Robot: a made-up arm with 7 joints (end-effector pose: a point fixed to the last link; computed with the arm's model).
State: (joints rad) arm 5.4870 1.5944 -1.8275 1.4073 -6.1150 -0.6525 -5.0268
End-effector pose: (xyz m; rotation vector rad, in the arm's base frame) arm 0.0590 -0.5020 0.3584 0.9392 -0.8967 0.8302
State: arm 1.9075 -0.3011 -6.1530 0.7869 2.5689 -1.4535 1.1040
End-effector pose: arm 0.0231 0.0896 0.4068 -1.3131 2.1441 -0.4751
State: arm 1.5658 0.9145 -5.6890 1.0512 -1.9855 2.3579 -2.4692
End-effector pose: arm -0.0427 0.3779 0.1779 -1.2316 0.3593 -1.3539
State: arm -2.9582 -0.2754 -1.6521 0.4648 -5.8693 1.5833 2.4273
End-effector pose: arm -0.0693 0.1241 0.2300 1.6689 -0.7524 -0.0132
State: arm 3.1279 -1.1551 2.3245 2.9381 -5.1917 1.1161 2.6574
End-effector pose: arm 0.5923 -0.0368 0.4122 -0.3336 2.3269 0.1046
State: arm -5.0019 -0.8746 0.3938 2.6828 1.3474 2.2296 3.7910
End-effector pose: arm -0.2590 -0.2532 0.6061 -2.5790 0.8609 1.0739
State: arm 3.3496 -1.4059 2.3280 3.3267 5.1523 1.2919 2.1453
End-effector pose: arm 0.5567 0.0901 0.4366 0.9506 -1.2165 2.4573
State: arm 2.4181 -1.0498 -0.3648 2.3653 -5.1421 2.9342 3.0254
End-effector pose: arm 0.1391 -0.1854 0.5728 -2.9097 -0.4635 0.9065
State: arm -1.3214 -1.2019 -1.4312 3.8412 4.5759 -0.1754 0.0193
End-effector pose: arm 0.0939 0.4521 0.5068 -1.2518 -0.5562 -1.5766
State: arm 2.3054 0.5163 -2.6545 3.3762 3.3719 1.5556 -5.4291
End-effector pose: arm -0.3417 0.2158 0.6415 -1.3312 -1.8189 0.7653
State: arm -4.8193 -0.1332 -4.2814 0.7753 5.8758 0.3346 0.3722
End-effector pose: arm -0.3334 -0.1383 0.3060 0.4548 -2.6470 -0.2476
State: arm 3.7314 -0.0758 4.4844 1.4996 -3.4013 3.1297 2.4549
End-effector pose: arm -0.0543 0.1585 0.6446 0.5628 1.5313 -1.3582
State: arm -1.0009 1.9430 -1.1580 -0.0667 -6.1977 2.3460 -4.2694
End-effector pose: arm 0.0842 -0.0147 0.2556 -1.6579 1.1923 -1.8038
